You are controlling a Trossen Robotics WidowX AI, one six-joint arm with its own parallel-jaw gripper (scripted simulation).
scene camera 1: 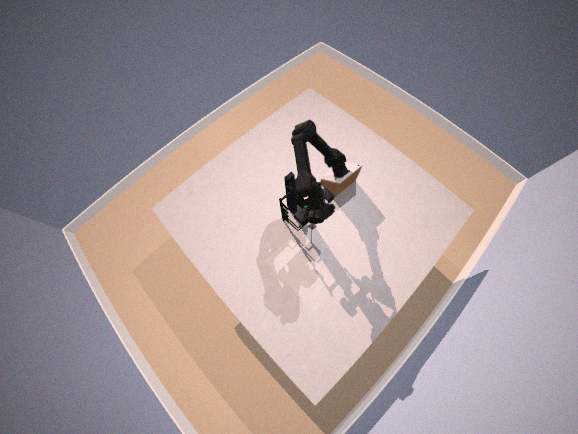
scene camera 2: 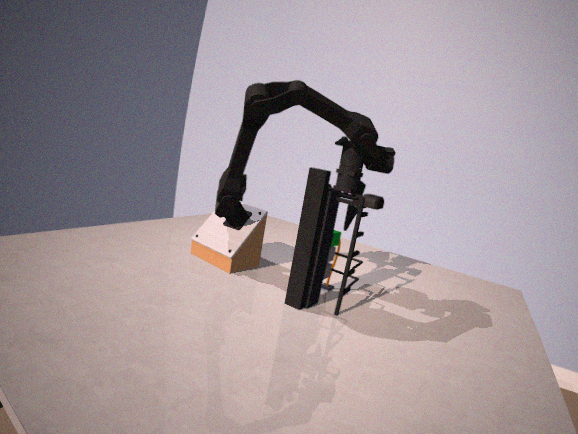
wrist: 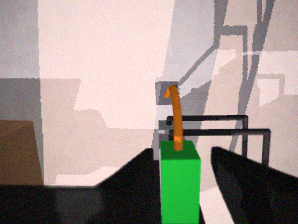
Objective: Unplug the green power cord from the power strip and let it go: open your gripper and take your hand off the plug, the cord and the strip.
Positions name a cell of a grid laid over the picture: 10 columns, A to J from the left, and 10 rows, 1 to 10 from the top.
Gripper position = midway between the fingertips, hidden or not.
In view: my gripper (scene camera 2: F6).
My gripper is seen too in the wrist view (wrist: G7).
